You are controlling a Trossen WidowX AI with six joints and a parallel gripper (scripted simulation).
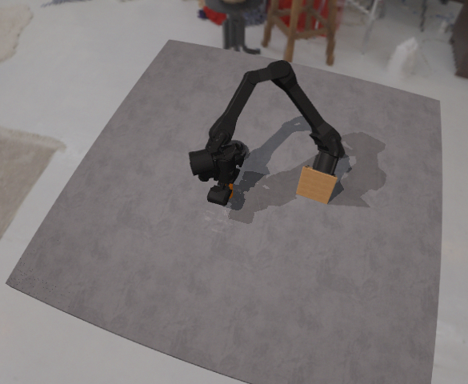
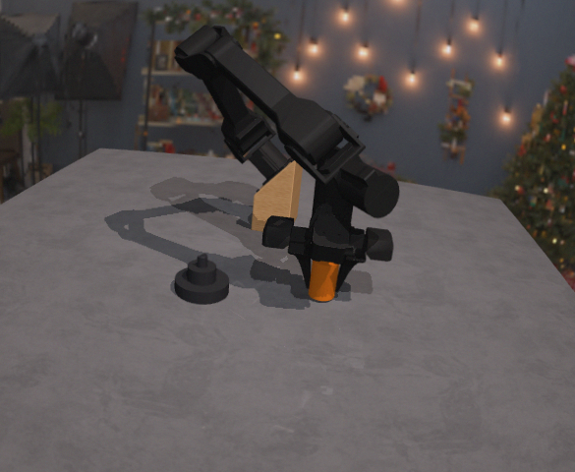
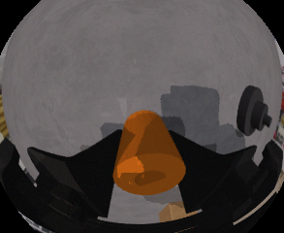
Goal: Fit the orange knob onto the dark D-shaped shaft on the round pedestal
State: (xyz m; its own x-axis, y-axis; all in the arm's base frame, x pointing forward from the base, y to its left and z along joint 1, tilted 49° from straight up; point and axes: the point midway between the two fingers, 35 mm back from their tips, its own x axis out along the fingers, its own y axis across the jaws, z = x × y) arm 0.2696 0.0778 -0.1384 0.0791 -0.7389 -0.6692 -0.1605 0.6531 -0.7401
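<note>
My gripper tip is 17 cm to the left of the dark round pedestal, 6 cm short of it and 2 cm below it. Round my gripper tip: orange knob 2 cm above.
</note>
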